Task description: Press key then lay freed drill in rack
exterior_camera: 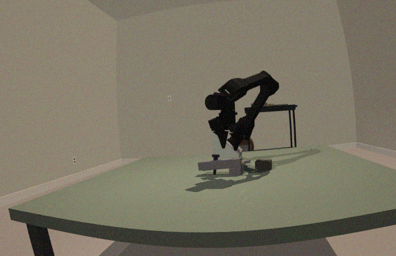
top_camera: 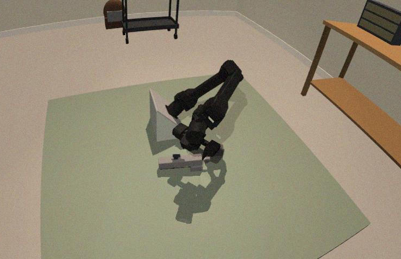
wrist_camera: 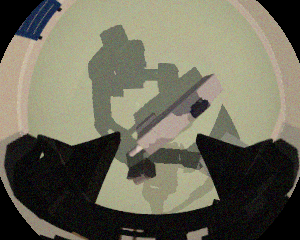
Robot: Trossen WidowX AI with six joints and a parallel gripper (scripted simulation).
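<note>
My gripper tip is 6 cm above the drill, 2 cm to the right of it and 1 cm past it. From my gripper tip the other things lie so: rack 14 cm to the left, 9 cm below, 7 cm behind; grey block 7 cm below, 4 cm to the right, 3 cm behind; dark key 6 cm to the right, 5 cm below, 3 cm behind.
</note>
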